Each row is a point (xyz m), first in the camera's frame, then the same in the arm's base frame.
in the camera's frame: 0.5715 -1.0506 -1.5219
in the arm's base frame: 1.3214 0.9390 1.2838
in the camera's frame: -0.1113 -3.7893 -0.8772
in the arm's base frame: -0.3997 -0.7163 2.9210
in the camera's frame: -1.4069 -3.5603 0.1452
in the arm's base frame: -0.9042 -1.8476 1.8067
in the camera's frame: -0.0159 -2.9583 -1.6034
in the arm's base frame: 0.5989 -0.3114 2.6642
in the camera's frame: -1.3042 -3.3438 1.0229
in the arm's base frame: -1.5724 -1.6829 1.2115
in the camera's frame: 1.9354 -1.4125 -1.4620
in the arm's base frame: 0.8229 2.0714 1.9649
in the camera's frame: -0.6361 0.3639 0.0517
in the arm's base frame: 0.8934 0.3211 -1.0336
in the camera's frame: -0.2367 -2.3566 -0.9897
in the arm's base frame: 0.4055 -0.3014 1.7983
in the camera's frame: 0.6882 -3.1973 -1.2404
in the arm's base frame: 0.0326 0.2499 2.8855
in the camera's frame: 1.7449 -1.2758 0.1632
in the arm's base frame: -0.4637 1.9252 0.9552
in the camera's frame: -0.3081 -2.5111 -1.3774
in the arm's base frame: 0.6778 -0.4202 2.1000
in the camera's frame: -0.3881 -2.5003 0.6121
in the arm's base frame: -1.0028 -0.5148 1.0364
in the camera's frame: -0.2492 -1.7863 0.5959
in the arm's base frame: -0.6762 -0.1214 0.5188
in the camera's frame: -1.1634 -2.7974 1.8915
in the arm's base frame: -2.0830 -1.3605 0.3699
